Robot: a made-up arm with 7 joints. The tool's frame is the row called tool.
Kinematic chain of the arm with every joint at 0, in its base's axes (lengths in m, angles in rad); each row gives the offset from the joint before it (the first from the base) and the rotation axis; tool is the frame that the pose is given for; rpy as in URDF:
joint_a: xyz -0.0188 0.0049 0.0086 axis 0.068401 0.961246 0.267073
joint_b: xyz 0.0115 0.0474 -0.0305 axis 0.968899 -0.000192 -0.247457
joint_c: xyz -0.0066 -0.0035 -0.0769 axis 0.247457 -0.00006 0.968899
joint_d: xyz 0.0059 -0.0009 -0.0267 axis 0.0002 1 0.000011
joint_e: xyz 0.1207 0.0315 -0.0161 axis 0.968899 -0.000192 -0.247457
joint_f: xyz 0.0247 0.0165 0.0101 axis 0.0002 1 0.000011
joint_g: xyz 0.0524 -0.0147 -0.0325 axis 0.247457 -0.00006 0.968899
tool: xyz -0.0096 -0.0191 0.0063 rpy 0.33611 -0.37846 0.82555
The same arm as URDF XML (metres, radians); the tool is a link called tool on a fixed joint. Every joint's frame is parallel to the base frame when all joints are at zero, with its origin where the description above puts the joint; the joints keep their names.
<robot name="arm">
<joint name="joint_a" type="continuous"><parent link="base_link"/><child link="link1"/><origin xyz="-0.0188 0.0049 0.0086"/><axis xyz="0.068403 0.961235 0.26711"/></joint>
<joint name="joint_b" type="continuous"><parent link="link1"/><child link="link2"/><origin xyz="0.0115 0.0474 -0.0305"/><axis xyz="0.968889 -0.0002 -0.247497"/></joint>
<joint name="joint_c" type="continuous"><parent link="link2"/><child link="link3"/><origin xyz="-0.0066 -0.0035 -0.0769"/><axis xyz="0.247497 -0.0001 0.968889"/></joint>
<joint name="joint_d" type="continuous"><parent link="link3"/><child link="link4"/><origin xyz="0.0059 -0.0009 -0.0267"/><axis xyz="0.0002 1 0"/></joint>
<joint name="joint_e" type="continuous"><parent link="link4"/><child link="link5"/><origin xyz="0.1207 0.0315 -0.0161"/><axis xyz="0.968889 -0.0002 -0.247497"/></joint>
<joint name="joint_f" type="continuous"><parent link="link5"/><child link="link6"/><origin xyz="0.0247 0.0165 0.0101"/><axis xyz="0.0002 1 0"/></joint>
<joint name="joint_g" type="continuous"><parent link="link6"/><child link="link7"/><origin xyz="0.0524 -0.0147 -0.0325"/><axis xyz="0.247497 -0.0001 0.968889"/></joint>
<joint name="tool_joint" type="fixed"><parent link="link7"/><child link="tool"/><origin xyz="-0.0096 -0.0191 0.0063" rpy="0.3361 -0.3785 0.8255"/></joint>
<link name="base_link"/>
<link name="link1"/>
<link name="link2"/>
<link name="link3"/>
<link name="link4"/>
<link name="link5"/>
<link name="link6"/>
<link name="link7"/>
<link name="tool"/>
</robot>

